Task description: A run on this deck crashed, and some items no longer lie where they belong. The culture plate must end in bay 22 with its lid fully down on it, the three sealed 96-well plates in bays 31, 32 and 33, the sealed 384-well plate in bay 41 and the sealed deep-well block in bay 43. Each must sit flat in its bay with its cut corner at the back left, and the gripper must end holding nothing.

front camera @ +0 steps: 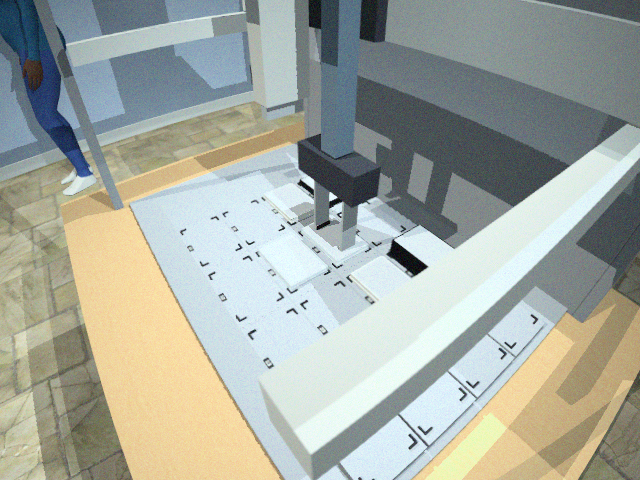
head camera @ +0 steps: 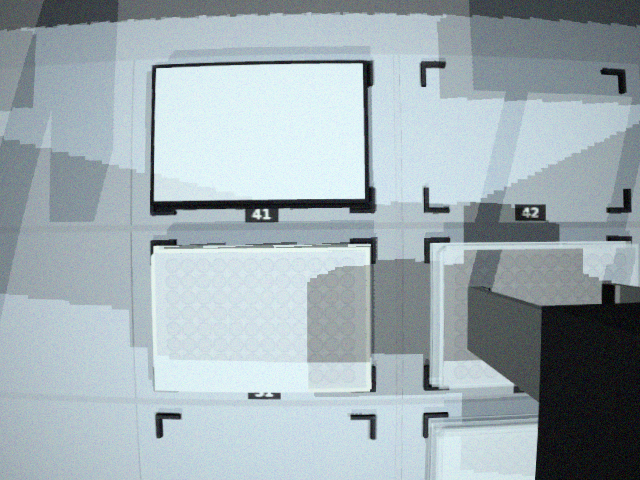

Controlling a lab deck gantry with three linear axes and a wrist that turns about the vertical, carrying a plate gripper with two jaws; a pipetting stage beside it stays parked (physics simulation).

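Seen in the pictures: gripper, between the fingertips: (front camera: 334, 236); robot's base, origin of its link: (front camera: 181, 232).
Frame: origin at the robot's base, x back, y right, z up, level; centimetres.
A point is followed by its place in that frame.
Note:
The dark-skirted sealed plate (head camera: 261, 131) {z 1.4, x -6.6, y -36.4 cm} sits in bay 41. Sealed 96-well plates lie in bay 31, this plate (front camera: 283, 198) {z 1.4, x -4.9, y -24.4 cm} (head camera: 237, 310) {z 1.4, x -5.2, y -26.3 cm} overlapping its bay label, in bay 32, this plate (front camera: 330, 242) {z 1.4, x -23.9, y -23.9 cm} (head camera: 460, 320) {z 1.4, x -17.8, y -25.6 cm}, and in bay 33, this plate (front camera: 379, 276) {z 1.4, x -36.9, y -25.4 cm}. The lidded culture plate (front camera: 292, 260) {z 1.6, x -23.8, y -14.6 cm} (head camera: 491, 454) {z 1.6, x -19.8, y -17.6 cm} is in bay 22, partly hidden in the head view. The deep-well block (front camera: 423, 245) {z 4.2, x -37.9, y -36.1 cm} with a dark side stands in bay 43. My gripper (front camera: 336, 237) {z 1.4, x -22.8, y -25.7 cm} is open, jaws apart over the bay 32 plate with nothing seen held; its body hides part of that plate in the head view. Cut corners are unreadable.
The pale deck (front camera: 170, 222) {z 0.0, x 5.1, y 1.0 cm} has black corner marks around its bays. Bay 42 (head camera: 527, 149) {z 0.0, x -22.7, y -35.7 cm} shows its corner marks and label. A thick pale beam (front camera: 413, 330) {z 40.0, x -62.4, y 3.2 cm} crosses the front view and hides part of the deck. A person (front camera: 49, 103) stands beyond the deck at the left.

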